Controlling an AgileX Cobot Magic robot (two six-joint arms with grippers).
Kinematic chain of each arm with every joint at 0, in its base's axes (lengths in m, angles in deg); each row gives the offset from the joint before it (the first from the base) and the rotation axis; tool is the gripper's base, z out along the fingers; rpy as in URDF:
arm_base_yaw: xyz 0 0 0.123 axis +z
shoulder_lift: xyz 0 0 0 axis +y
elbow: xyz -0.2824 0 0.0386 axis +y
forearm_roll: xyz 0.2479 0 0.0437 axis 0.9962 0 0.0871
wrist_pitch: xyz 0 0 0 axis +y
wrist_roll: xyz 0.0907 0 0.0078 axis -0.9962 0 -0.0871
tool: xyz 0 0 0 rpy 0 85 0
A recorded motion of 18 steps. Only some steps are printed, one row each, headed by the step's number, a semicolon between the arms.
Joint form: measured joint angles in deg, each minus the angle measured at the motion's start. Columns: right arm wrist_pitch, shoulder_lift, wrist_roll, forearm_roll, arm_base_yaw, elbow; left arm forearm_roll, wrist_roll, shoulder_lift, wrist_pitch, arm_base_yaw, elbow.
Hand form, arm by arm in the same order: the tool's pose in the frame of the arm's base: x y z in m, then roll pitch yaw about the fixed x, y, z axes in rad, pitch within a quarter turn. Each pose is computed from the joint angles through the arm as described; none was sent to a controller.
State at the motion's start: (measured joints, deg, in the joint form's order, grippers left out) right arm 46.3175 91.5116 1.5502 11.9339 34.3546 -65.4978; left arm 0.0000 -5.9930 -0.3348 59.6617 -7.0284 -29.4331
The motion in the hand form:
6: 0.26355 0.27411 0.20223 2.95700 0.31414 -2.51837; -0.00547 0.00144 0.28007 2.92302 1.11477 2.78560
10: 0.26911 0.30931 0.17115 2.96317 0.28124 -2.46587; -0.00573 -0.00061 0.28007 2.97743 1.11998 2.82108
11: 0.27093 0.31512 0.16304 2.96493 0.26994 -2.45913; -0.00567 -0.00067 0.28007 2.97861 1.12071 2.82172
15: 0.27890 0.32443 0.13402 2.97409 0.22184 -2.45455; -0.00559 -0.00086 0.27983 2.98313 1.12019 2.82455
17: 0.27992 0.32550 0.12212 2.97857 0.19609 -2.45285; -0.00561 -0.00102 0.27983 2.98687 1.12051 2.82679
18: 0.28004 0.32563 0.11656 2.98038 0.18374 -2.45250; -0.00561 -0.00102 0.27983 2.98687 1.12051 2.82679
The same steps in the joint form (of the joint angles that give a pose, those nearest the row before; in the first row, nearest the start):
6: -2.32 15.03 -1.55 -0.61 9.90 -8.78; 0.55 0.43 0.01 0.07 0.00 0.49
10: -2.91 23.49 -1.55 -0.61 12.90 -14.76; -0.95 0.60 0.01 0.07 0.00 0.49
11: -2.91 25.37 -1.55 -0.61 13.26 -15.99; -0.99 0.60 0.01 0.02 0.00 0.50
15: -2.90 30.96 -1.55 -0.73 13.33 -18.79; -1.12 0.60 0.01 0.02 0.00 0.55
17: -2.81 32.77 -1.55 -0.78 13.33 -19.19; -1.24 0.60 0.01 0.02 0.00 0.55
18: -2.81 33.55 -1.55 -0.78 13.33 -19.25; -1.24 0.60 0.01 0.02 0.00 0.55

